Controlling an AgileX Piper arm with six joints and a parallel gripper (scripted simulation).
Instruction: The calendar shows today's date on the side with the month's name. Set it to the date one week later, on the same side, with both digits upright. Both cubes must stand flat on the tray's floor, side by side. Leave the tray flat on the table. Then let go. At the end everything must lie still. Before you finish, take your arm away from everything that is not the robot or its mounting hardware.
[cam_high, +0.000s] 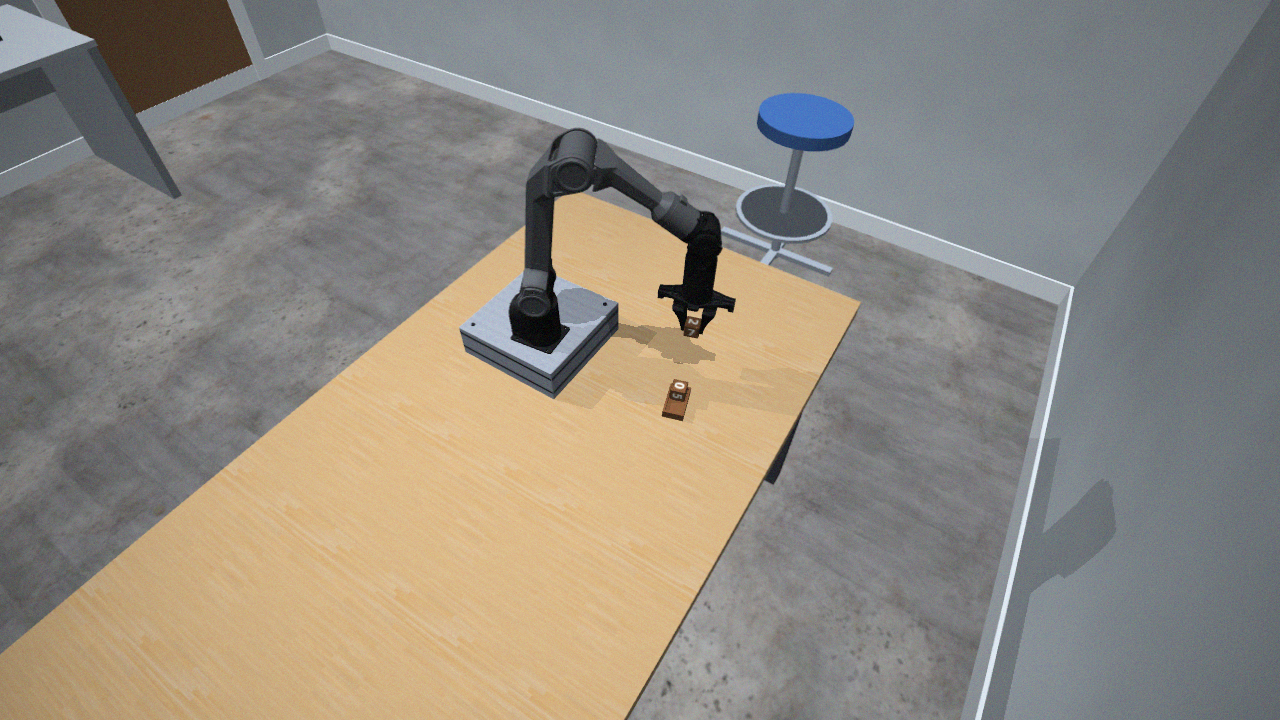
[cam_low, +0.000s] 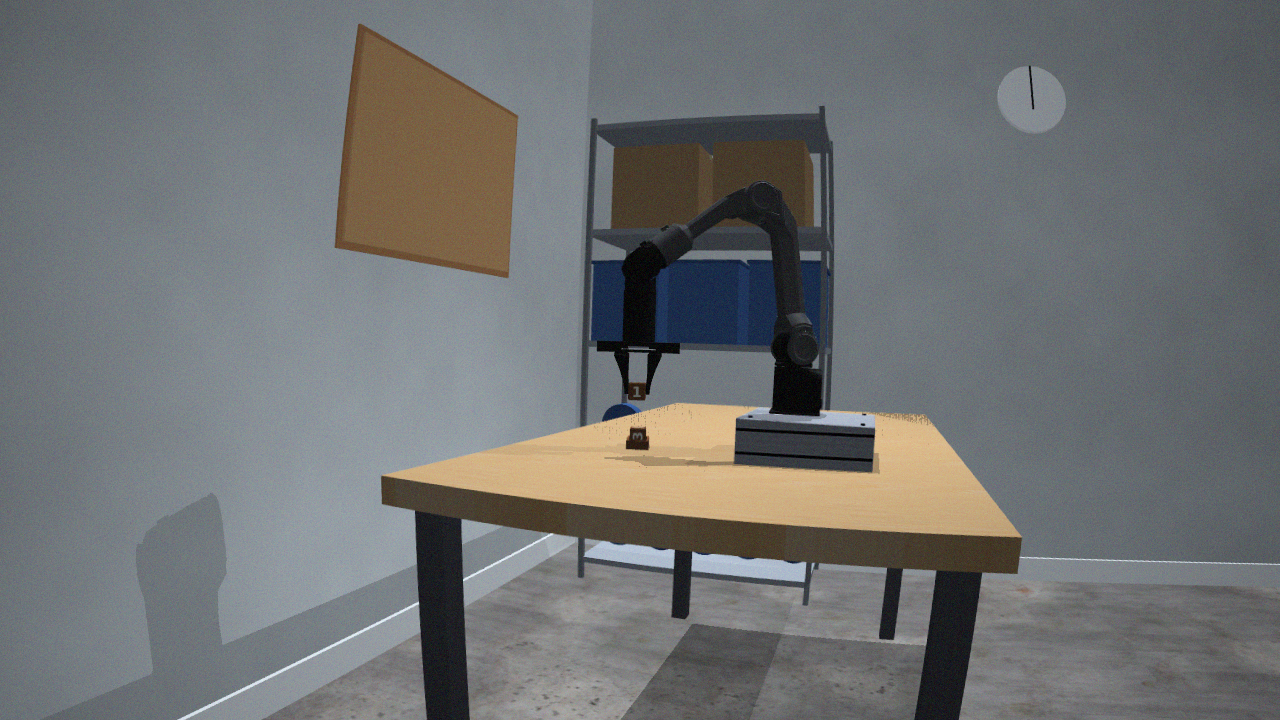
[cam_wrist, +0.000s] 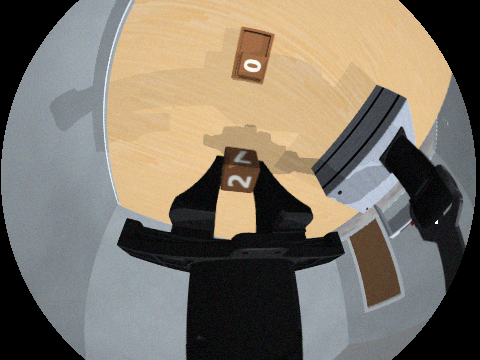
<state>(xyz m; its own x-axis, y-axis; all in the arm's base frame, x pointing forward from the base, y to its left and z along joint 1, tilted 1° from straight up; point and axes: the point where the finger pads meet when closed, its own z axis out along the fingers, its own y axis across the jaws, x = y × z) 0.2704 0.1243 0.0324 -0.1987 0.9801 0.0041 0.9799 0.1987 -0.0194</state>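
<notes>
Right now my hand is 9 cm to the left of the brown digit cube, 9 cm above it and 2 cm short of it. The rest, counted from my hand: brown tray 11 cm to the right, 11 cm below, 2 cm ahead.
</notes>
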